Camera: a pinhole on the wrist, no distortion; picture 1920 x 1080 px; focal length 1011.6 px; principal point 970.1 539.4 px. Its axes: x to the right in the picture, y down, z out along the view. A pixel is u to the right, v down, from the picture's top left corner.
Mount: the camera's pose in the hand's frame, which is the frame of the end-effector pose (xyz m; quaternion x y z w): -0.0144 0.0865 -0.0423 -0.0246 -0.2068 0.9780 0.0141
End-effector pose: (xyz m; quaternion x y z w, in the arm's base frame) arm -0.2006 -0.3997 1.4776 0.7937 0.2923 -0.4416 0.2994
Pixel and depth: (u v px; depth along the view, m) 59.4 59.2 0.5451
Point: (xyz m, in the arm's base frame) -0.2469 -0.7908 0.8509
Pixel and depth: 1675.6 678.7 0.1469
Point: -0.2880 -0.4910 1.5556
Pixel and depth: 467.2 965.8 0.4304
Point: -0.4655 -0.4054 1.1462
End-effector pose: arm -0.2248 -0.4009 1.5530 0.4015 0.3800 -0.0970 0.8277
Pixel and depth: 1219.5 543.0 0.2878
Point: -0.1880 -0.5942 1.6921
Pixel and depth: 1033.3 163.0 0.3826
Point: -0.0340 -0.6361 1.7716
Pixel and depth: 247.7 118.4 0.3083
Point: 0.1061 -0.5484 1.5768
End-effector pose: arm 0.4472 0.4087 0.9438 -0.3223 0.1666 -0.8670 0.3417
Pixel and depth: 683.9 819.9 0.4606
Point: 0.5138 0.4811 1.3405
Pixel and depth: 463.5 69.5 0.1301
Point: 0.5341 0.3086 0.9960
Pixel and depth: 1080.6 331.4 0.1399
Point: 0.5602 0.3873 0.9696
